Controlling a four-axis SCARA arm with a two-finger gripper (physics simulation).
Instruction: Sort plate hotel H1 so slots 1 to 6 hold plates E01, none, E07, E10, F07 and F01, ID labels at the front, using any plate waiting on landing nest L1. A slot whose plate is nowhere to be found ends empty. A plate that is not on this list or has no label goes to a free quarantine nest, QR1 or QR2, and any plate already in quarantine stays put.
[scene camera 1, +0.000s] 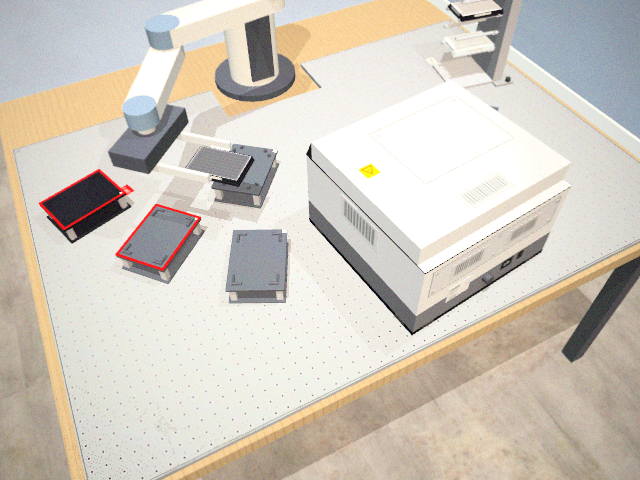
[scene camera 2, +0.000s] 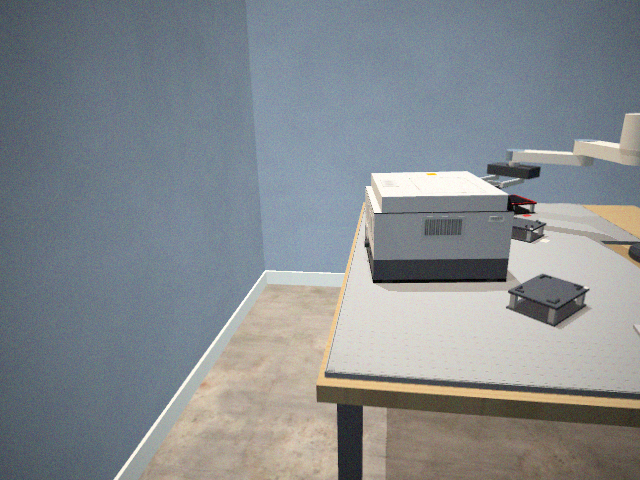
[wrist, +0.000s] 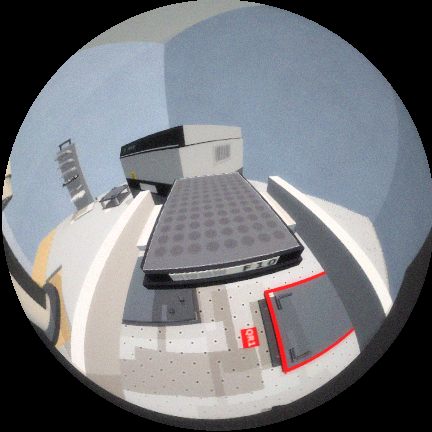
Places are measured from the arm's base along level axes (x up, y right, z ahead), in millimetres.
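Pixels of known places: gripper, between the fingertips: (scene camera 1: 220, 162) (scene camera 2: 489, 183) (wrist: 210, 191); arm's base, origin of its link: (scene camera 1: 255, 77).
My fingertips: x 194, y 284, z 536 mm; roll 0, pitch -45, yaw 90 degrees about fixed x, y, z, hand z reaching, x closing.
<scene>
Ahead of a thing's pixels: the offset from my fingertips to its top centre.
My gripper (scene camera 1: 220, 161) (wrist: 210, 191) is shut on plate F10, a dark plate @[dx -3, dy +3, dz -3 mm] (scene camera 1: 221, 164) (wrist: 215, 215) with its label facing the wrist camera. The plate is held level above part of a grey pegged nest @[dx -121, dy -81, dz -99 mm] (scene camera 1: 261, 167) (wrist: 145, 300). The red-edged nest QR1 @[dx -125, dy +172, dz +17 mm] (scene camera 1: 159, 236) (wrist: 317, 315) shows no plate; its label reads in the wrist view. Another red-edged nest @[dx -127, dy +301, dz -184 mm] (scene camera 1: 82, 200) (scene camera 2: 521, 201) has a black top; I cannot tell whether a plate lies there. Hotel H1 (scene camera 1: 502, 43) (wrist: 82, 175) holds a dark plate @[dx +37, dy -844, dz -230 mm] (scene camera 1: 475, 9) and a white one @[dx -69, dy -844, dz -230 mm] (scene camera 1: 470, 44) lower down; their labels are unreadable.
A large white instrument @[dx +74, dy -371, dz +258 mm] (scene camera 1: 439, 139) (scene camera 2: 439, 237) (wrist: 205, 155) stands on the table. A grey nest @[dx -125, dy +3, dz +179 mm] (scene camera 1: 257, 260) with corner guides stands left of it in scene camera 1. Another grey nest @[dx -125, dy -683, dz -12 mm] (scene camera 2: 549, 290) (wrist: 115, 195) stands on its other side. The arm's base (scene camera 1: 253, 87) is at the back.
</scene>
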